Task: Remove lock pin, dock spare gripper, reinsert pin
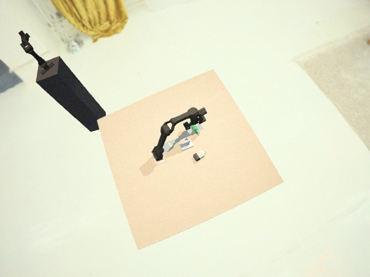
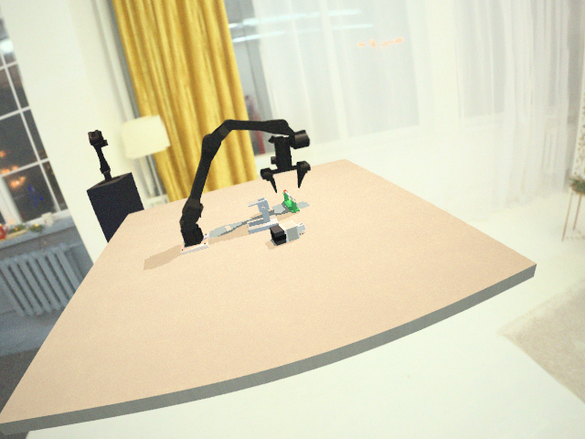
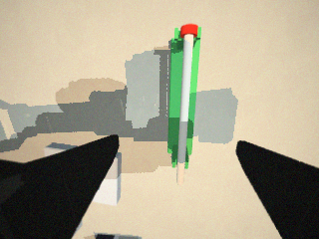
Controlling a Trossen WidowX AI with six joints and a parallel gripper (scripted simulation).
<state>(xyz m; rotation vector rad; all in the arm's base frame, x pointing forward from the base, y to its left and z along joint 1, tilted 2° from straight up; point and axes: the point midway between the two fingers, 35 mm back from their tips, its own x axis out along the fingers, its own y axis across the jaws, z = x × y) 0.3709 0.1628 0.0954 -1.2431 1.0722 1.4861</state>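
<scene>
The green cradle is 5 cm below my gripper tip and 3 cm to the left of it. From my gripper tip the other things lie so: spare gripper (25 cm to the right, 6 cm below, 2 cm behind); grey mount (11 cm to the right, 11 cm behind, 3 cm below).
</scene>
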